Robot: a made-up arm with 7 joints.
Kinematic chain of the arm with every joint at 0, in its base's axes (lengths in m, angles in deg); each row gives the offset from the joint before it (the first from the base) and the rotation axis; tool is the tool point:
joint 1: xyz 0 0 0.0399 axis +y
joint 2: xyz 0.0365 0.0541 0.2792 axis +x
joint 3: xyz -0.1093 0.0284 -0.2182 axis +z
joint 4: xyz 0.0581 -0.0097 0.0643 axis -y
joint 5: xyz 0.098 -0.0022 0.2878 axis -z
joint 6: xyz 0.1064 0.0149 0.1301 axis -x
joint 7: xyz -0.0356 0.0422 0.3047 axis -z
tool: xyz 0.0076 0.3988 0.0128
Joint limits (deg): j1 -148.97..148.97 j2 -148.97..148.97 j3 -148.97..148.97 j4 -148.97..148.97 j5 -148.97..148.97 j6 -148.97..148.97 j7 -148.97..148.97
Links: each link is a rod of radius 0.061 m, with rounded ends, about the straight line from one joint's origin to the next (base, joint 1, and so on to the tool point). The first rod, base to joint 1, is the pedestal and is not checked.
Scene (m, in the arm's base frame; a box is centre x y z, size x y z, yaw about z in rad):
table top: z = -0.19
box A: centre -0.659 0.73 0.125 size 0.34 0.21 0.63 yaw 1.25
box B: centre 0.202 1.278 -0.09 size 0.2 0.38 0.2 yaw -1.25
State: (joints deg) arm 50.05 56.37 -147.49 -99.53 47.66 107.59 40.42
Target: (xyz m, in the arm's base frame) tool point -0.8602 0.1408 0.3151
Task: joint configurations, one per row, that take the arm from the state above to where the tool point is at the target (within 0.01 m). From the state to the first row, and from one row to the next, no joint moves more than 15 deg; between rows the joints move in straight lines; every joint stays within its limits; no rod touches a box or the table.
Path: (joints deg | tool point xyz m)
1: 50.27 47.43 -148.23 -87.52 41.24 98.80 41.97 | -0.2727 0.5558 0.0618
2: 50.48 38.50 -148.97 -75.51 34.83 90.01 43.51 | -0.4686 0.3470 0.0304
3: 46.42 37.52 -148.97 -72.56 39.05 83.07 54.88 | -0.5950 0.3175 0.0748
4: 42.36 36.55 -148.97 -69.60 43.27 76.13 66.25 | -0.7070 0.2710 0.1394
5: 38.29 35.57 -148.97 -66.64 47.49 69.19 77.62 | -0.7973 0.2105 0.2209
6: 34.23 34.60 -148.97 -63.69 51.71 62.25 88.99 | -0.8602 0.1408 0.3152

